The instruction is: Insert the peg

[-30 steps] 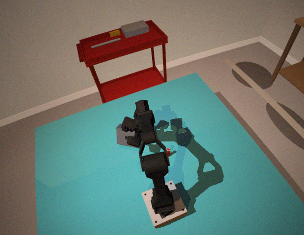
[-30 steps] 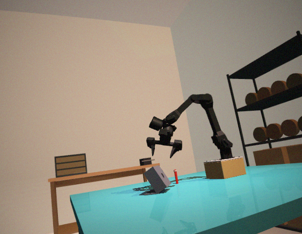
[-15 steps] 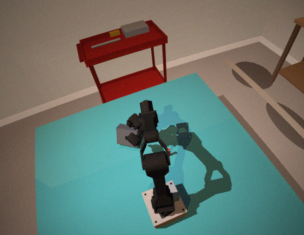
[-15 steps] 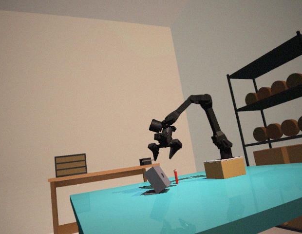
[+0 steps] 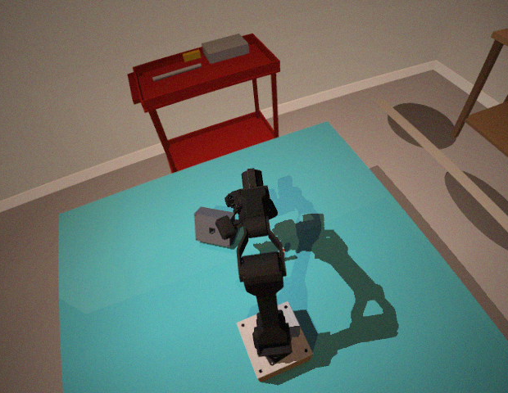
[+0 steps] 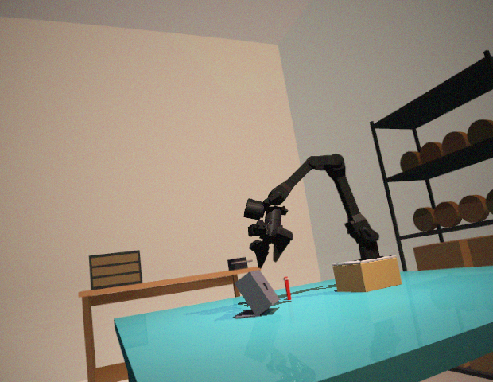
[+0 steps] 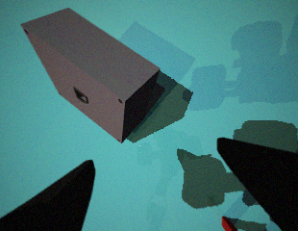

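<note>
My gripper tip is now 12 cm past the red peg, 7 cm to the left of it and 8 cm above it. Also, from my gripper tip: grey sloped panel 9 cm ahead, 7 cm to the left, 7 cm below.
</note>
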